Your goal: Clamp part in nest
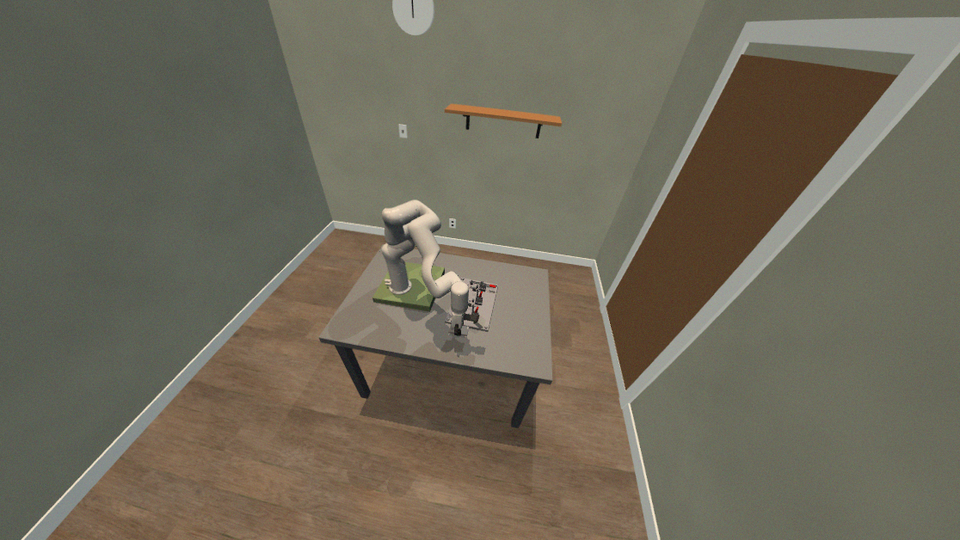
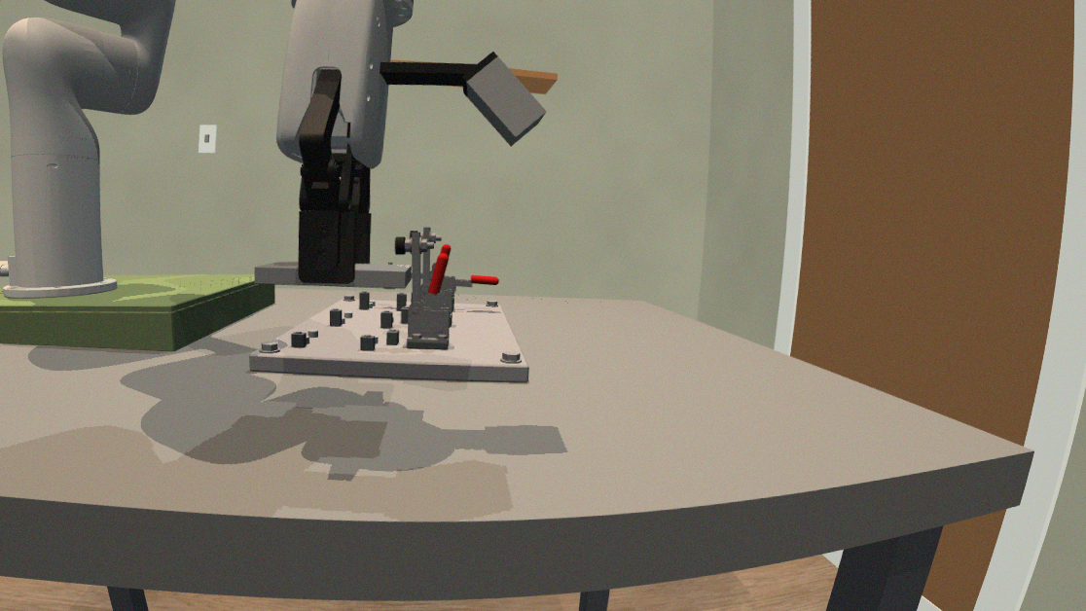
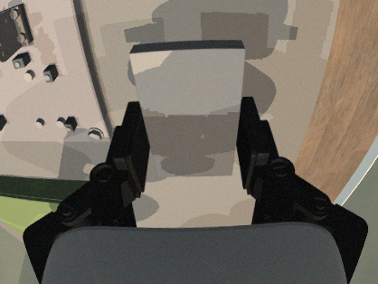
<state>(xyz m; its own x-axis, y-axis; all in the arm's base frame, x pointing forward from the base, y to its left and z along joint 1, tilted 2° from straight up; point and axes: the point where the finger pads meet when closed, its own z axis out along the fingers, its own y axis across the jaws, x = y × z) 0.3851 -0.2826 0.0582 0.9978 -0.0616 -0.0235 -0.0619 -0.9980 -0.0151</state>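
Right now the fixture plate is 40 mm ahead of my hand, 260 mm to the left of it and 100 mm below it. Round my hand: flat grey part 20 mm below.
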